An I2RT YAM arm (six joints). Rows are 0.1 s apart.
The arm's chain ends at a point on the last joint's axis. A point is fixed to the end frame.
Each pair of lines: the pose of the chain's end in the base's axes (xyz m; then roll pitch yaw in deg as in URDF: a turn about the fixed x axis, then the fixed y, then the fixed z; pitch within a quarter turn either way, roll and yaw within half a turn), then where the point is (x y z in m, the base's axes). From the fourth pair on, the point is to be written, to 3 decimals.
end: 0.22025, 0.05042, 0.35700, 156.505, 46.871, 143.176
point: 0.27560 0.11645 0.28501
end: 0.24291, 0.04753, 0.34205, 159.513, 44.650, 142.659
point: 0.29737 0.11056 0.26677
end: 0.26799, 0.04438, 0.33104, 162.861, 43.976, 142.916
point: 0.32200 0.10343 0.25229
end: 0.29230, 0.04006, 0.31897, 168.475, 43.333, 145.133
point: 0.344 0.093 0.235
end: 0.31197, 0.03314, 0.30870, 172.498, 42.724, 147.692
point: 0.360 0.083 0.221
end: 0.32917, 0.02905, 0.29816, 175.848, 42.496, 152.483
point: 0.373 0.078 0.207
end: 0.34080, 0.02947, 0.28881, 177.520, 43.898, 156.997
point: 0.383 0.078 0.197
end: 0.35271, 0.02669, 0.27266, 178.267, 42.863, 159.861
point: 0.391 0.077 0.180
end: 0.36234, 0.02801, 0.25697, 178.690, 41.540, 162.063
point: 0.397 0.080 0.163
